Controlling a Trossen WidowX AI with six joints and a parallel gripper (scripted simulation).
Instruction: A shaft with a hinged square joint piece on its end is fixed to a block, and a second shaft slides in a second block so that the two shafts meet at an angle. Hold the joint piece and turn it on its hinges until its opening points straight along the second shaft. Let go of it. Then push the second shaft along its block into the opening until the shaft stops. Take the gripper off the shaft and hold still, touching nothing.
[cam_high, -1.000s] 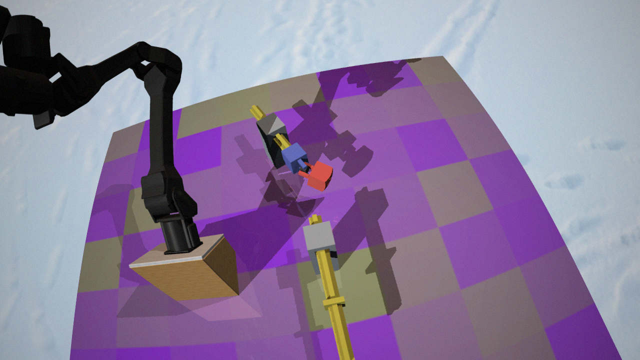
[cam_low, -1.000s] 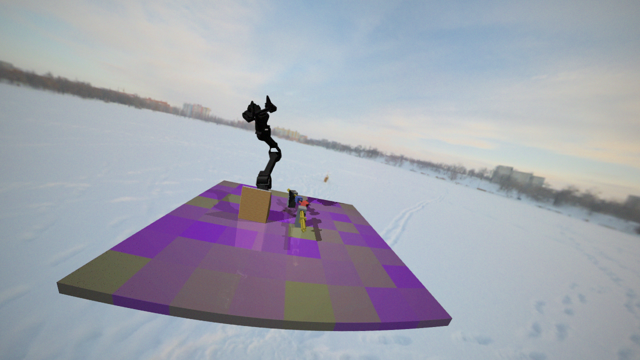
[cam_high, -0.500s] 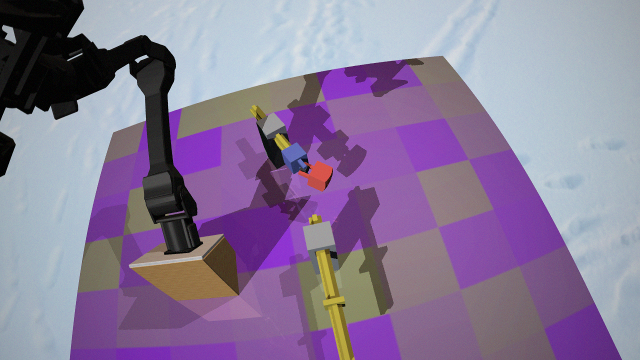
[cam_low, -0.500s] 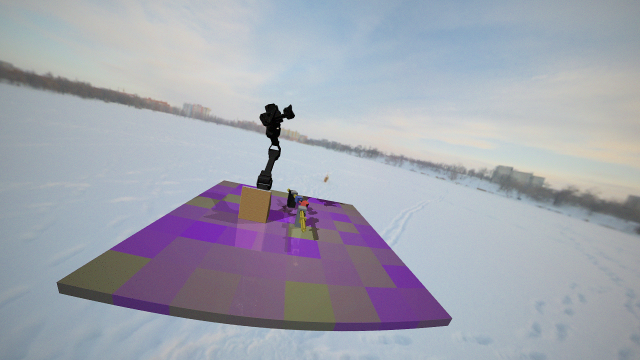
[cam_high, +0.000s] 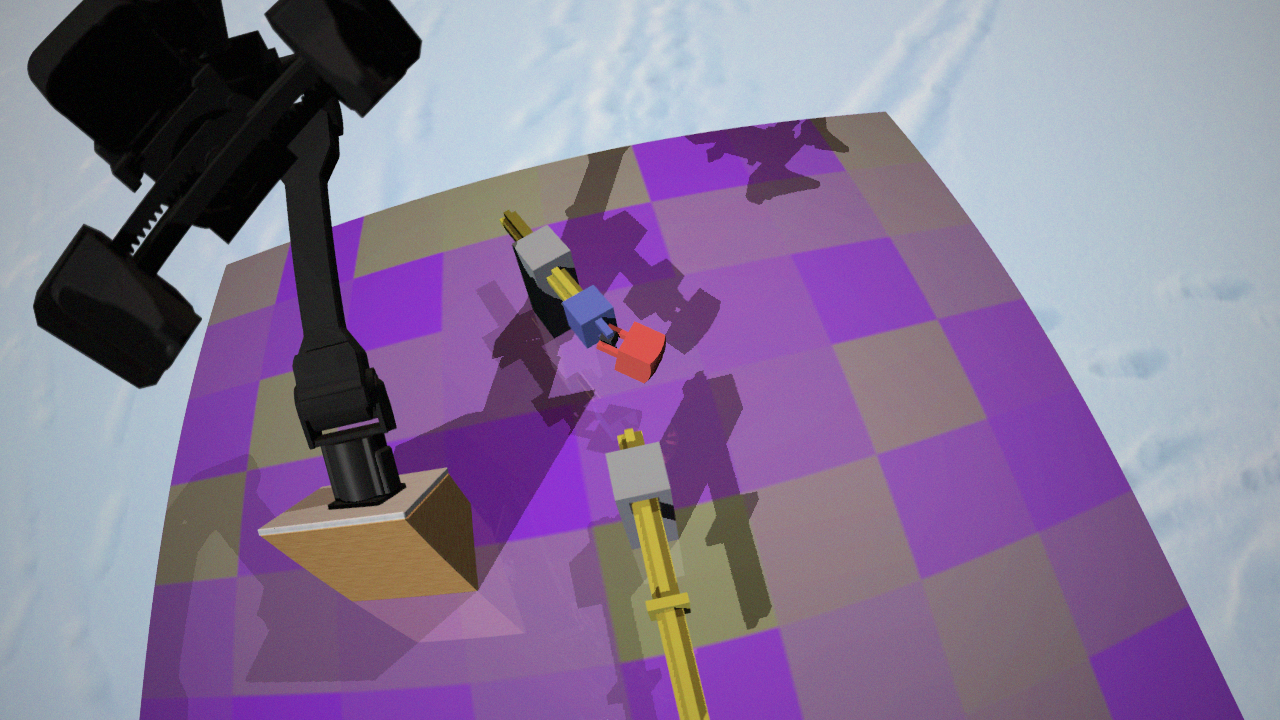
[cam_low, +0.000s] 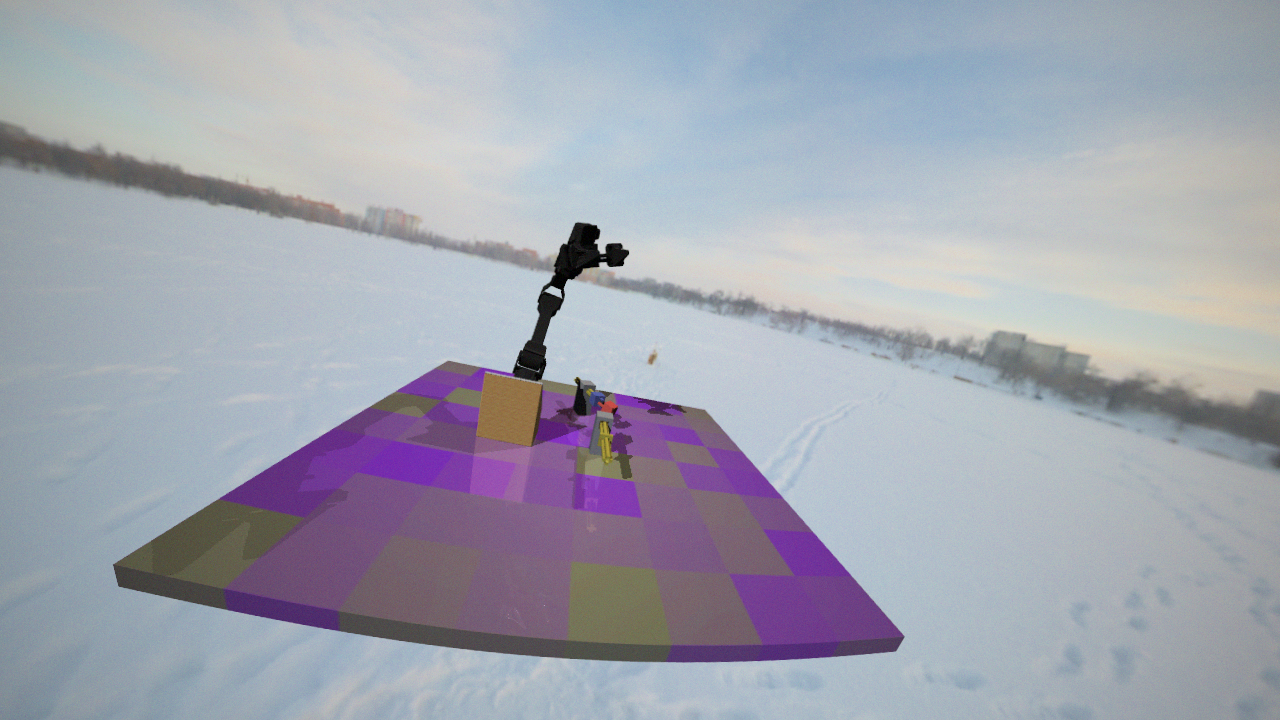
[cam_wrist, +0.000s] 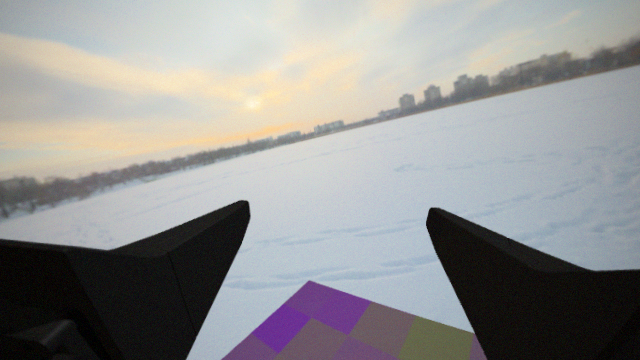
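My gripper tip is 7 cm short of the red square joint piece, 32 cm to the right of it and 49 cm above it.
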